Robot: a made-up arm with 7 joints.
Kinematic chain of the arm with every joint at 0, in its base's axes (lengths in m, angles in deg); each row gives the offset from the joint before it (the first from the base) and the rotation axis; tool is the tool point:
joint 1: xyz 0 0 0.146 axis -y
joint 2: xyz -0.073 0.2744 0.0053 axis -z
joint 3: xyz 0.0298 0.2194 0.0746 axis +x
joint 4: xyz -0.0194 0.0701 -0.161 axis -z
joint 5: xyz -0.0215 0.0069 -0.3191 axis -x
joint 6: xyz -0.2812 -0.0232 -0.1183 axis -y
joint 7: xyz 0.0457 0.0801 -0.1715 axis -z
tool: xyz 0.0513 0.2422 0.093
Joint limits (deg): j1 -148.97..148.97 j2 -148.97..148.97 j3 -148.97..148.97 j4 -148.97..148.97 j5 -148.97..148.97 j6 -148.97..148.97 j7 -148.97..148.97
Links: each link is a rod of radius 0.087 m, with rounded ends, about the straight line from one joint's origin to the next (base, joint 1, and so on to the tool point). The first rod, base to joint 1, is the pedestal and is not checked.
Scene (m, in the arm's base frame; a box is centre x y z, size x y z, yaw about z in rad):
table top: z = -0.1
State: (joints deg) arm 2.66 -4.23 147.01 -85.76 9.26 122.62 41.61
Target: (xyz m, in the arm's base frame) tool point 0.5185 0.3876 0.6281
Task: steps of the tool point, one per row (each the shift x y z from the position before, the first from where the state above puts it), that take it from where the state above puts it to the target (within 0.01 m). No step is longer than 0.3 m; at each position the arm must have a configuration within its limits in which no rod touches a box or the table.
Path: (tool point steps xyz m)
1: 0.2290 0.0790 -0.0356
2: 0.2501 -0.0176 0.0203
3: 0.2222 -0.1194 0.0701
4: 0.1492 -0.2074 0.0986
5: 0.0457 -0.2655 0.0965

